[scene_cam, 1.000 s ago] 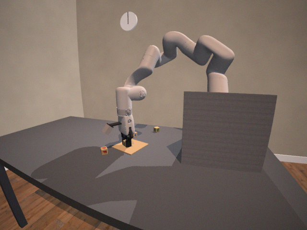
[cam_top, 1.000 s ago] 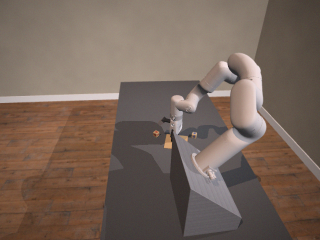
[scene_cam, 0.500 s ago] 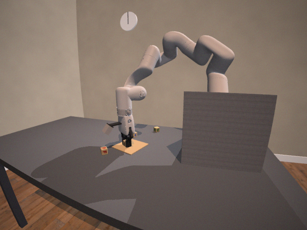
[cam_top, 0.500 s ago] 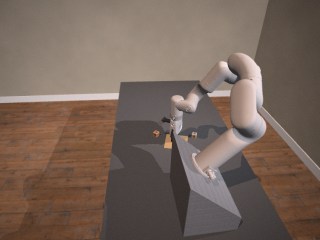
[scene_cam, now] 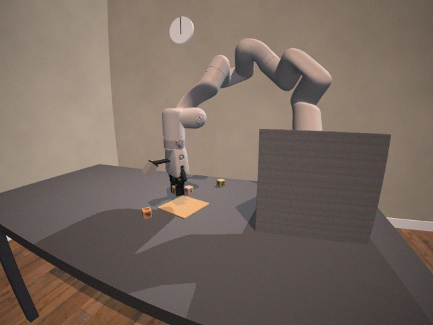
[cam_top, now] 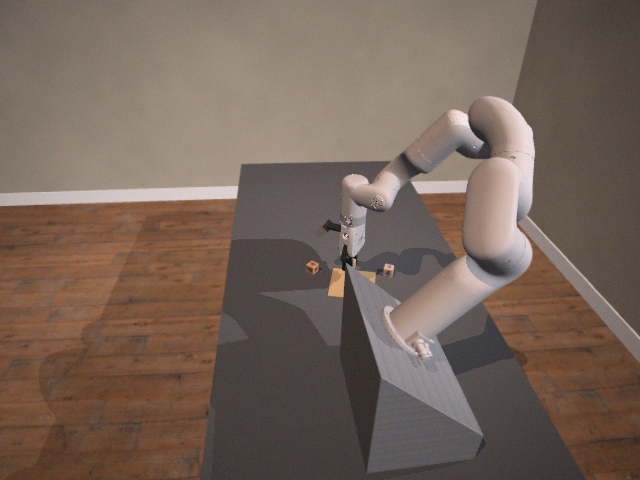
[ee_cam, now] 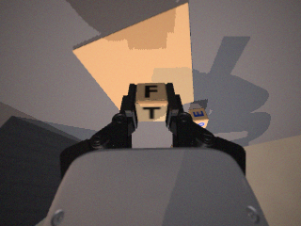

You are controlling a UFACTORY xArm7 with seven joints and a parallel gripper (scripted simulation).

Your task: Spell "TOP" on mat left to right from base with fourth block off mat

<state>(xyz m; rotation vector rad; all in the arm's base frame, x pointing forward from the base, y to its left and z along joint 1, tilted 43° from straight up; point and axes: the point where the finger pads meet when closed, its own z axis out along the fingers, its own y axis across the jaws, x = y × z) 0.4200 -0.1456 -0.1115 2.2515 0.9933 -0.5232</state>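
The tan mat lies 7 cm below my hand, 2 cm behind it and 1 cm to the right of it. Round my hand: blue-lettered block 14 cm to the right, 6 cm below, 1 cm ahead.
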